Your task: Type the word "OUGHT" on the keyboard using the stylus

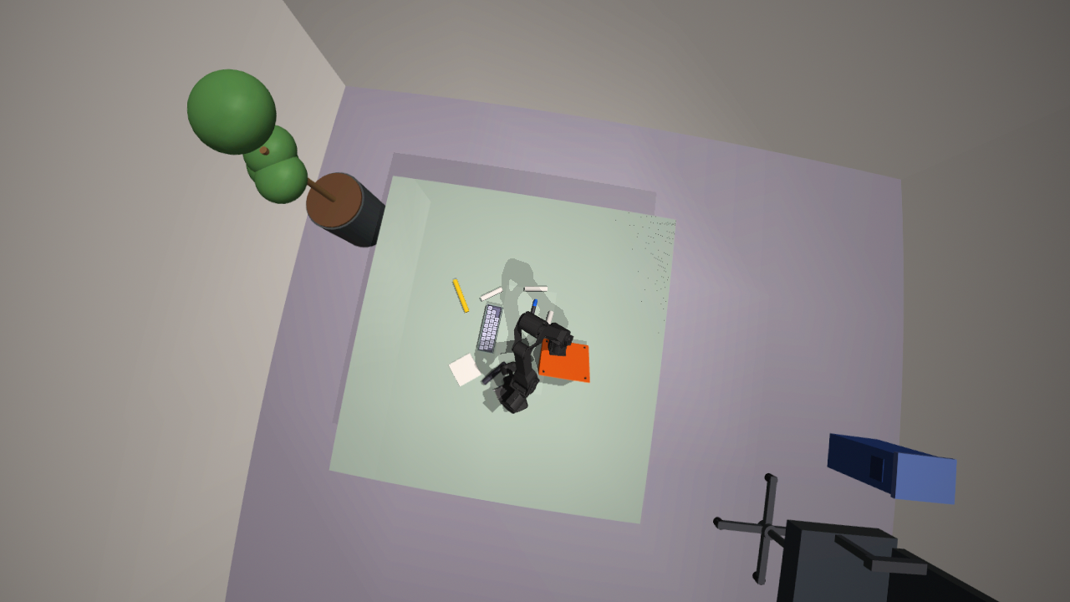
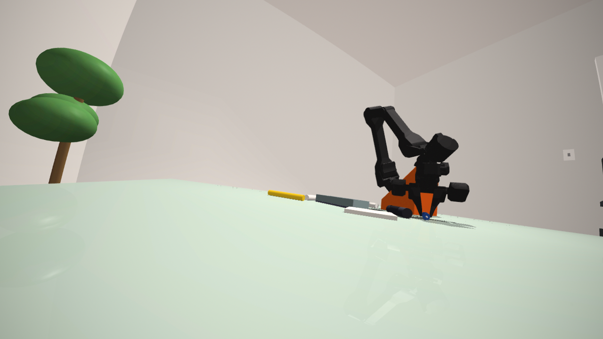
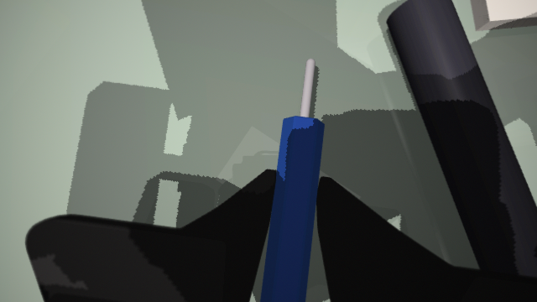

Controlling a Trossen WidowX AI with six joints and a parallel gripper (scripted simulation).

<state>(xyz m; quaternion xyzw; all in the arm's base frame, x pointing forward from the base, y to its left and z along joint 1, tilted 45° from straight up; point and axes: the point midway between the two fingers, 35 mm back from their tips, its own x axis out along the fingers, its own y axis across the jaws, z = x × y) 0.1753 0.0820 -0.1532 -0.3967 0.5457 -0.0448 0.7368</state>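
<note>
Now: the white pad 170 mm ahead of my gripper tip and 50 mm to the right of it. Also, from my gripper tip: yellow pencil 360 mm to the right, 220 mm ahead; then blue stylus 10 mm ahead.
</note>
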